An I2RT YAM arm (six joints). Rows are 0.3 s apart.
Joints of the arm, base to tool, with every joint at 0 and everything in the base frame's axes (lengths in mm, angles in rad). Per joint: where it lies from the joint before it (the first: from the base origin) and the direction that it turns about. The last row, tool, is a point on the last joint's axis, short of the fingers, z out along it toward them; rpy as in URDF.
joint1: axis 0 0 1 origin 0.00 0.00 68.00
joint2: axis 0 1 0 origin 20.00 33.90 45.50
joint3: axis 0 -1 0 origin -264.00 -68.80 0.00
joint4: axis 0 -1 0 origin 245.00 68.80 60.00
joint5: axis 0 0 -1 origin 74.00 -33.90 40.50
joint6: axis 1 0 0 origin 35.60 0.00 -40.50
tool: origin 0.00 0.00 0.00 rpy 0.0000 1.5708 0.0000
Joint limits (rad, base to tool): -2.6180..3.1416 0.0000..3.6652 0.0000..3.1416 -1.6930..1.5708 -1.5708..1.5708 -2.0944..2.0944
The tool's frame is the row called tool.
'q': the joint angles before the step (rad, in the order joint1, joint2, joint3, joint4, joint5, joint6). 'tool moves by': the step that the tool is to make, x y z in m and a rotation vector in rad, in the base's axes. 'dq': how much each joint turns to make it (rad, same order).
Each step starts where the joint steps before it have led.
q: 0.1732, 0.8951, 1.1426, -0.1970, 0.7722, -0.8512
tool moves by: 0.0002, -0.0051, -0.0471, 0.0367, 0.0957, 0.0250
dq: -0.0381, -0.0593, -0.1619, -0.0320, -0.0639, 0.0676
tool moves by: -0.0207, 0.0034, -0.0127, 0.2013, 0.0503, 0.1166
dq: 0.0146, -0.0685, 0.0038, -0.2336, -0.1352, 0.2331
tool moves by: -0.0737, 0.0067, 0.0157, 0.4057, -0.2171, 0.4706
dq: 0.0015, -0.2773, -0.0095, -0.0811, -0.5221, 0.3038
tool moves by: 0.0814, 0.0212, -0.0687, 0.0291, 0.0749, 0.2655
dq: -0.0058, 0.2007, -0.2758, 0.4075, -0.2738, 0.0144
